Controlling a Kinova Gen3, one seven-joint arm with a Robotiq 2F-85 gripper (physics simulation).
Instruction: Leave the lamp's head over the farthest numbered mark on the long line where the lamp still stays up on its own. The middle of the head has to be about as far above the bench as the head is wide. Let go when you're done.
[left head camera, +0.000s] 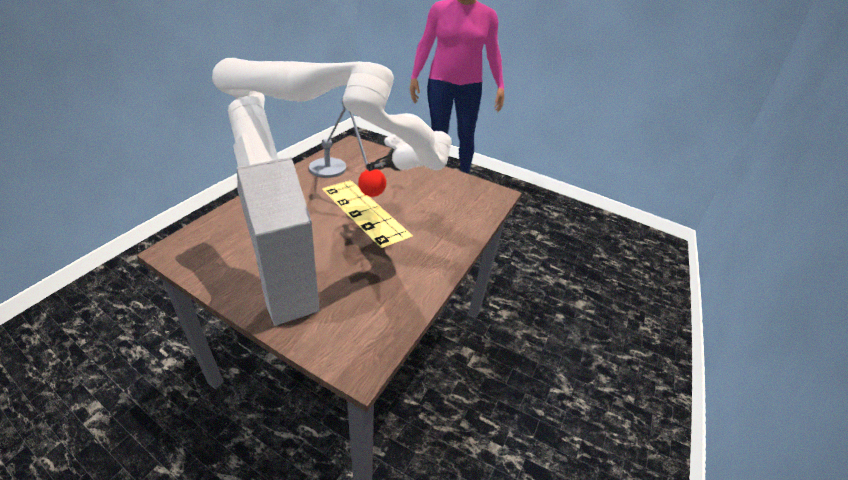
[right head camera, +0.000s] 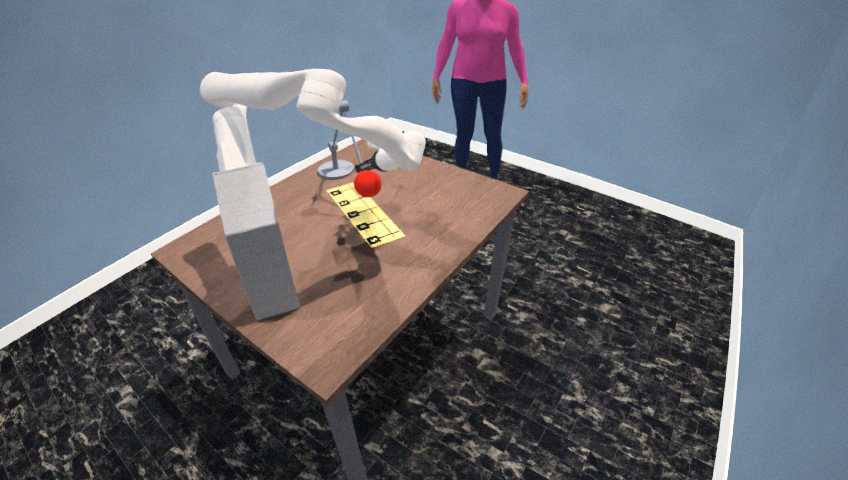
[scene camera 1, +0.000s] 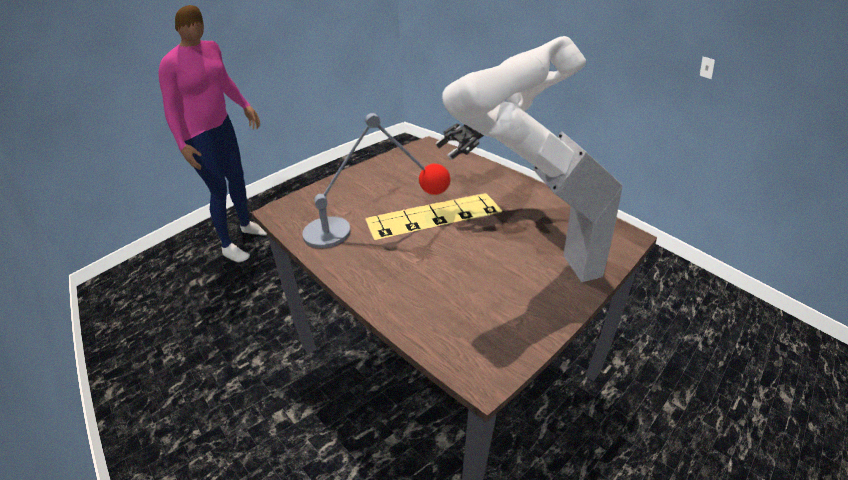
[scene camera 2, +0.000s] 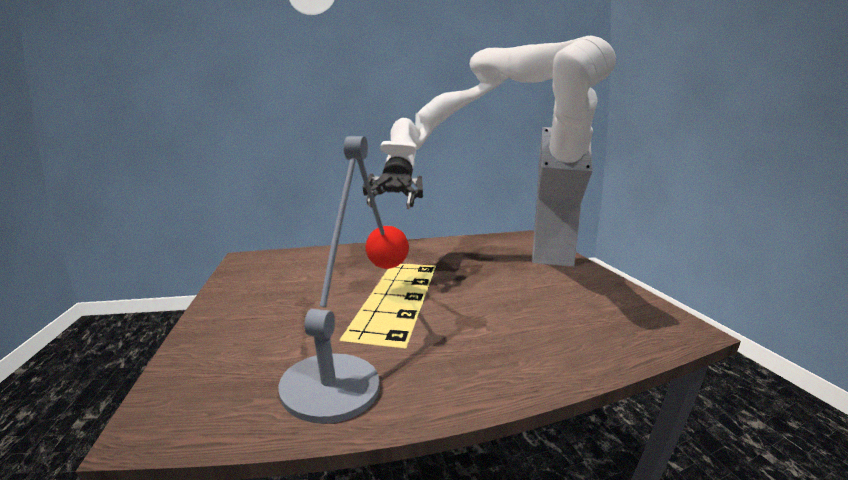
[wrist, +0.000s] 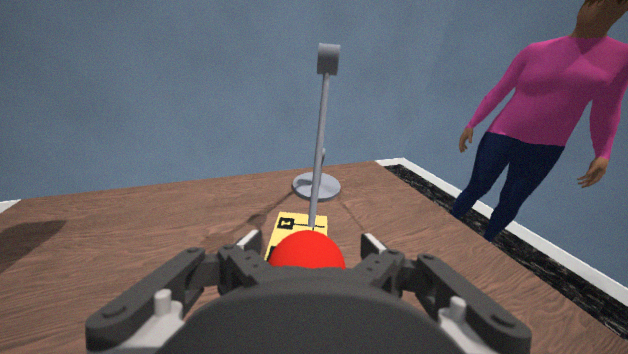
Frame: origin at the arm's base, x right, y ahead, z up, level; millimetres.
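Seen in the pictures: gripper, fingertip midpoint: (right head camera: 370, 164) (scene camera 1: 442, 151) (scene camera 2: 388, 205) (wrist: 311, 243); arm's base, link origin: (left head camera: 263, 173) (right head camera: 241, 178) (scene camera 1: 558, 160) (scene camera 2: 566, 148).
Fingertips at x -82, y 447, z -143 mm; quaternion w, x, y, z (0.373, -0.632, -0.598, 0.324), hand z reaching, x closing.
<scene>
Pixels of each thing's top centre, then the offset from my fingertips to it. "pt": a spot on its surface instead.
- lamp's red ball head, surface spot: (wrist: 307, 252) pt dx -22, dy +0, dz -43 mm
- grey lamp base, surface spot: (scene camera 2: 327, 398) pt dx -437, dy +46, dz -196 mm
- upper lamp joint, surface spot: (wrist: 328, 59) (scene camera 1: 379, 119) pt dx -193, dy +26, dz +145 mm
The lamp's red ball head (left head camera: 372, 182) (right head camera: 367, 183) (scene camera 1: 434, 179) (scene camera 2: 386, 246) (wrist: 307, 252) hangs above the yellow numbered strip (left head camera: 389, 223) (scene camera 1: 373, 228) (scene camera 2: 374, 321) (wrist: 303, 218), apparently about over mark 3. Its middle looks roughly one head width above the bench, perhaps slightly more. The grey lamp base (left head camera: 327, 170) (scene camera 1: 336, 233) (scene camera 2: 327, 398) (wrist: 330, 187) rests flat on the bench beyond mark 1. My gripper (scene camera 1: 446, 149) (scene camera 2: 389, 204) (wrist: 311, 243) is open and empty. It is above the head and back toward the robot, apart from the lamp. Its fingers are partly hidden in both head views.
The upper lamp joint (scene camera 1: 372, 120) (scene camera 2: 355, 146) (wrist: 328, 59) stands high, with a thin rod sloping down to the head. The robot's grey pedestal (left head camera: 285, 261) (scene camera 1: 589, 237) (scene camera 2: 556, 220) stands beyond mark 5. A person in pink (left head camera: 463, 47) (scene camera 1: 193, 89) stands behind the bench's far end.
</scene>
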